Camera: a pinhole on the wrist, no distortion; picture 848 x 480 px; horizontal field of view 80.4 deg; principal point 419.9 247.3 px. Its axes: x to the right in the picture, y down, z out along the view. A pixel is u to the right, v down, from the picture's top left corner.
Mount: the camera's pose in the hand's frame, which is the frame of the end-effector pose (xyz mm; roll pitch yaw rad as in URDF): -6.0 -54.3 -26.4 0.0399 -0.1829 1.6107
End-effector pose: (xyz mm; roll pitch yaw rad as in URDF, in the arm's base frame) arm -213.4 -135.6 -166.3 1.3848 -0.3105 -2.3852
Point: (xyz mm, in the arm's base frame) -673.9 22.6 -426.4
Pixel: 125 125
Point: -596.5 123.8 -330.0
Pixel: 279 221
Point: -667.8 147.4 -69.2
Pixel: 513 114
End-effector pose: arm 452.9 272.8 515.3 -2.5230 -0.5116 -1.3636
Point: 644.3 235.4 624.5
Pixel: outside the picture
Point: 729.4 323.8 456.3
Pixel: 229 312
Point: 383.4 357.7 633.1
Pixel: behind the camera
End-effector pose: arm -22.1 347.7 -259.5 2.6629 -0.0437 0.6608
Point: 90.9 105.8 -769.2
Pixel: 562 332
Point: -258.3 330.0 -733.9
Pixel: outside the picture
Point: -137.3 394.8 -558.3
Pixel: 176 412
